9 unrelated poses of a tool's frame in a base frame.
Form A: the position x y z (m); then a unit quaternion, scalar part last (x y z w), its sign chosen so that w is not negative.
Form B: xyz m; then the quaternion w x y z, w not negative. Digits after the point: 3 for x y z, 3 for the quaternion.
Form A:
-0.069 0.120 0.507 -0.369 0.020 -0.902 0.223
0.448 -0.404 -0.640 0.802 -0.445 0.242 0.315
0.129 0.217 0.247 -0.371 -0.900 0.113 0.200
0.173 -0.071 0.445 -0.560 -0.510 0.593 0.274
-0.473 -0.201 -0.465 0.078 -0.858 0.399 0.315
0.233 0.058 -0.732 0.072 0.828 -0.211 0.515
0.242 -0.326 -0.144 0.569 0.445 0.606 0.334
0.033 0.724 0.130 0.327 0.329 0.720 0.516
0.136 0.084 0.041 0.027 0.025 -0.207 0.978
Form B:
-0.069 0.120 0.507 0.223 -0.369 0.020 -0.902
0.448 -0.404 -0.640 0.315 0.802 -0.445 0.242
0.129 0.217 0.247 0.200 -0.371 -0.900 0.113
0.173 -0.071 0.445 0.274 -0.560 -0.510 0.593
-0.473 -0.201 -0.465 0.315 0.078 -0.858 0.399
0.233 0.058 -0.732 0.515 0.072 0.828 -0.211
0.242 -0.326 -0.144 0.334 0.569 0.445 0.606
0.033 0.724 0.130 0.516 0.327 0.329 0.720
0.136 0.084 0.041 0.978 0.027 0.025 -0.207

